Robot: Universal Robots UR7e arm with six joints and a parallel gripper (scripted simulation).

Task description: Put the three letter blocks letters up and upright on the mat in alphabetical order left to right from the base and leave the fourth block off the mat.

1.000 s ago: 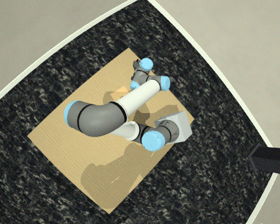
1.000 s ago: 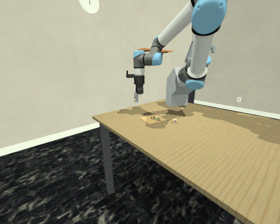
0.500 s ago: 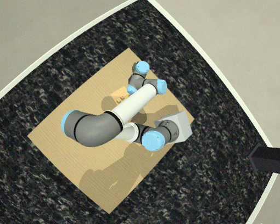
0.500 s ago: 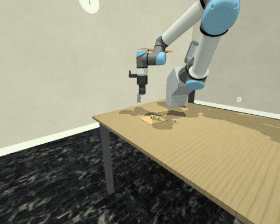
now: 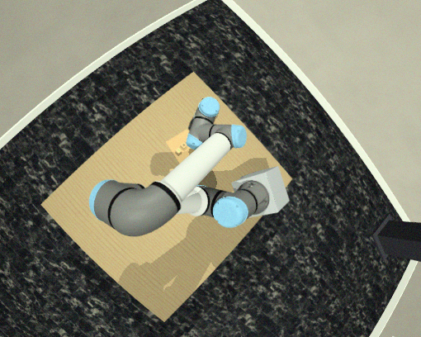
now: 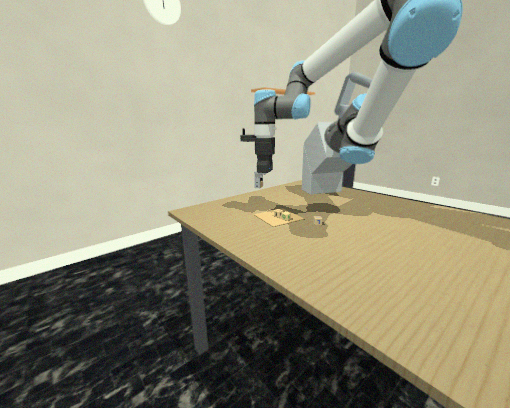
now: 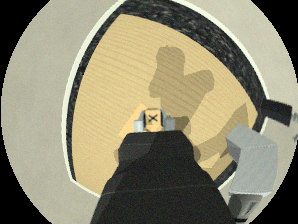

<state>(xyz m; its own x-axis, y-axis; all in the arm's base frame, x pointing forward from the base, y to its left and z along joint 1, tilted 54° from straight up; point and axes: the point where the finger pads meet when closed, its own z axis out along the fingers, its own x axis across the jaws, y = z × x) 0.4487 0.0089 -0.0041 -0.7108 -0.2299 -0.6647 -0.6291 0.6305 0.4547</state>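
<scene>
The mat is 13 cm below my hand, 8 cm to the left of it and 4 cm behind it.
</scene>
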